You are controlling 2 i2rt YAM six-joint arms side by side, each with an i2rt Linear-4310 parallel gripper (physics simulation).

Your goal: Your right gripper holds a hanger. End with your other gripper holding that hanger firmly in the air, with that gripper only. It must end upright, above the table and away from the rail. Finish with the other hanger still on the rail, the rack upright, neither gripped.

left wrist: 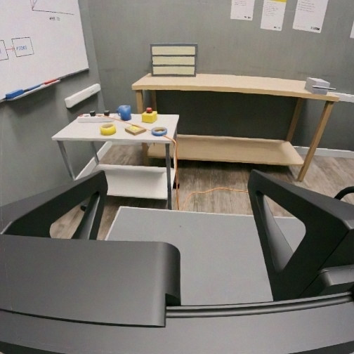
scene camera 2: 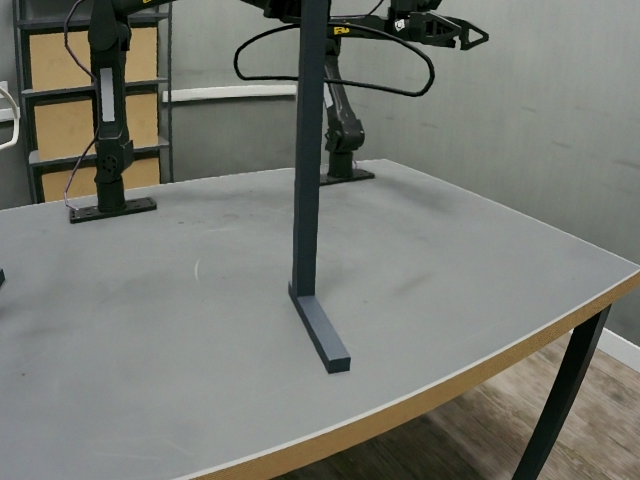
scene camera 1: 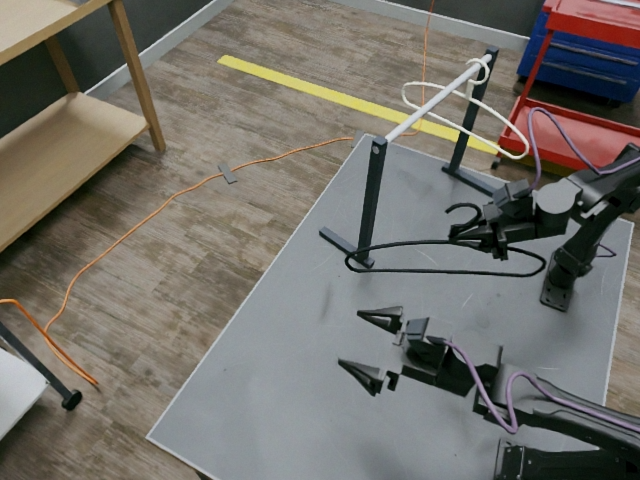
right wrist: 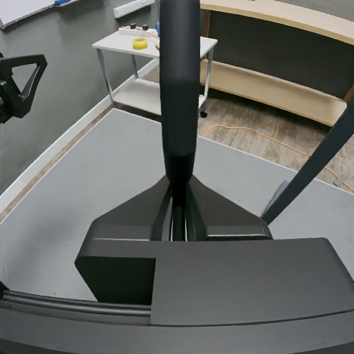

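Seen in the pictures: left gripper, fingertip midpoint: point(scene camera 2: 475, 34) point(scene camera 1: 347, 336); right gripper, fingertip midpoint: point(scene camera 2: 327, 19) point(scene camera 1: 448, 239); left arm's base, origin of the base link: point(scene camera 2: 339, 178); right arm's base, origin of the base link: point(scene camera 2: 112, 211) point(scene camera 1: 559, 280).
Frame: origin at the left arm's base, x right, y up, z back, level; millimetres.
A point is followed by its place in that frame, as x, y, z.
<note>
A black hanger point(scene camera 1: 444, 272) @(278, 288, -262) point(scene camera 2: 432, 67) @(211, 326, -463) point(right wrist: 179, 100) hangs upright in the air over the table, hook up, in front of the rack. My right gripper point(scene camera 1: 454, 233) @(275, 397, -278) point(right wrist: 178, 178) is shut on it just below the hook. My left gripper point(scene camera 1: 348, 336) @(-1, 402, -391) point(scene camera 2: 474, 34) @(-1, 402, -391) point(left wrist: 177, 177) is open and empty, above the table and apart from the hanger, lower in the scene camera 1 picture. A white hanger point(scene camera 1: 526, 143) @(781, 282, -153) point(scene camera 2: 16, 124) @(782, 246, -148) hangs by its hook near the far end of the rail point(scene camera 1: 434, 100) @(650, 436, -404). The rack point(scene camera 1: 371, 201) @(434, 268, -474) point(scene camera 2: 307, 155) @(457, 211, -489) point(right wrist: 310, 165) stands upright.
The rack's near post stands close behind the black hanger in scene camera 1. The grey table point(scene camera 1: 289, 361) @(84, 0, -547) point(scene camera 2: 465, 310) @(267, 0, -623) bears both arm bases. A red cart point(scene camera 1: 584, 28) stands beyond the rack. A white trolley point(left wrist: 172, 118) and a wooden bench point(left wrist: 225, 85) stand past the table's edge.
</note>
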